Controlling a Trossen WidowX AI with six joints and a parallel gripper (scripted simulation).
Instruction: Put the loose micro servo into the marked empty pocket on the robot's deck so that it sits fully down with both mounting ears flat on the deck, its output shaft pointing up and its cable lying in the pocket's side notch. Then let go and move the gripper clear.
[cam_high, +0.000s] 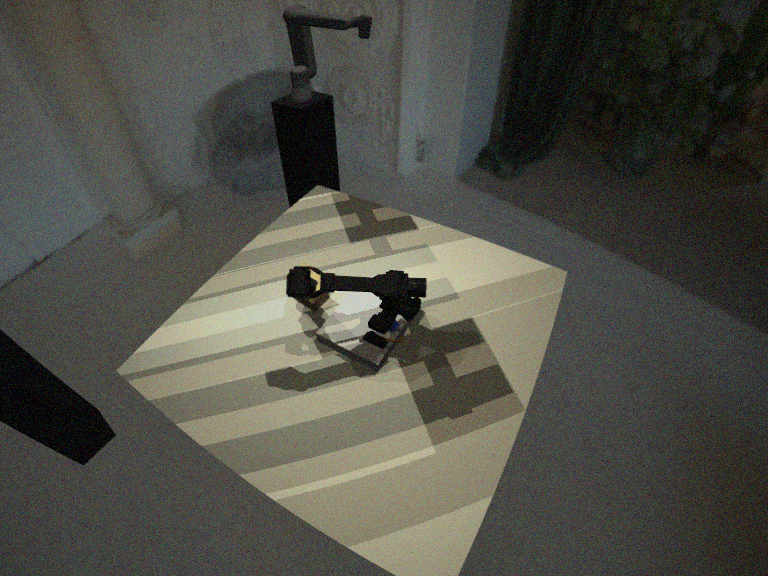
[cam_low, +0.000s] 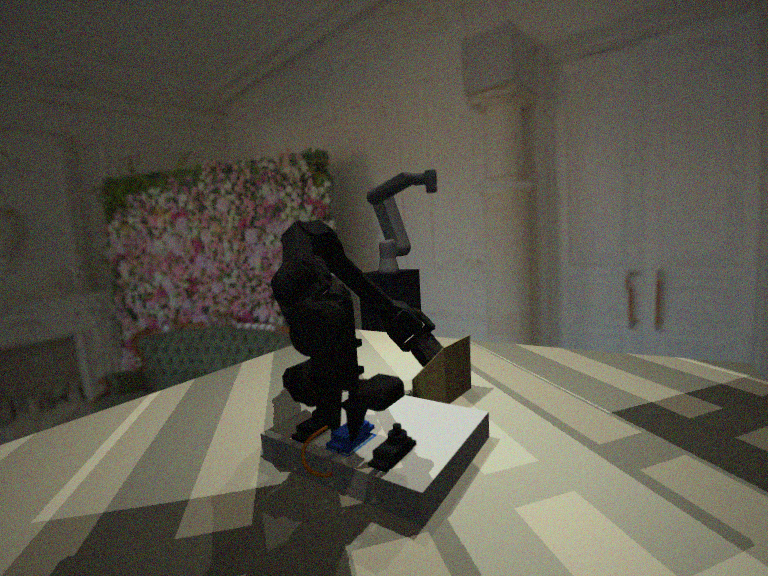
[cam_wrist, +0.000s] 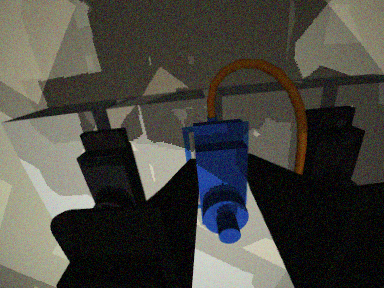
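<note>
My gripper tip is 120 mm past the white deck, 40 mm above it and 10 mm to the left of it.
</note>
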